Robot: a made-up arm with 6 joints.
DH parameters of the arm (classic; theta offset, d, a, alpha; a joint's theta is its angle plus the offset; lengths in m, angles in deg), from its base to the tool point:
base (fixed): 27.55 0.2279 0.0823 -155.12
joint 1: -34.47 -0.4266 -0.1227 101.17
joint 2: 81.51 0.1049 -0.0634 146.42
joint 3: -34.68 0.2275 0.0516 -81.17
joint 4: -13.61 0.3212 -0.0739 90
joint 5: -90 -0.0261 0.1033 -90
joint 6: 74 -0.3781 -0.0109 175.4
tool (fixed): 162.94 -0.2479 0 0
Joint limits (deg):
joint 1: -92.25..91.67
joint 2: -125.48..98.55
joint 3: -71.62..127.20
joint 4: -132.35..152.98
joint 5: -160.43..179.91
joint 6: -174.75..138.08
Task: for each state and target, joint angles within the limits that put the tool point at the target. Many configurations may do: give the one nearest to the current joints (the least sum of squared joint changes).
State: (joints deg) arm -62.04 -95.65 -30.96 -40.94 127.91 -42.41
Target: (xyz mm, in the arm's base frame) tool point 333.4 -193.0 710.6
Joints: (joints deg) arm -34.58 -109.02 -36.74 -36.76 94.74 -41.23
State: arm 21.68 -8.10 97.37 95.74 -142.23 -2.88
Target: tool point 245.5 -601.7 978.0
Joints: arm 21.27 -23.40 119.85 95.03 -140.76 -3.99
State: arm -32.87 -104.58 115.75 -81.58 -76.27 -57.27
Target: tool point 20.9 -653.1 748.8
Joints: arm -26.52 -85.19 92.36 -81.66 -39.85 -59.69
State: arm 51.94 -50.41 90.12 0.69 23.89 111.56
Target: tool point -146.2 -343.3 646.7
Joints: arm 47.83 -73.61 121.69 -2.42 22.00 114.32
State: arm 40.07 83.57 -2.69 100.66 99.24 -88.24
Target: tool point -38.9 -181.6 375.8
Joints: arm 10.05 98.55 -15.82 108.74 91.82 -83.73
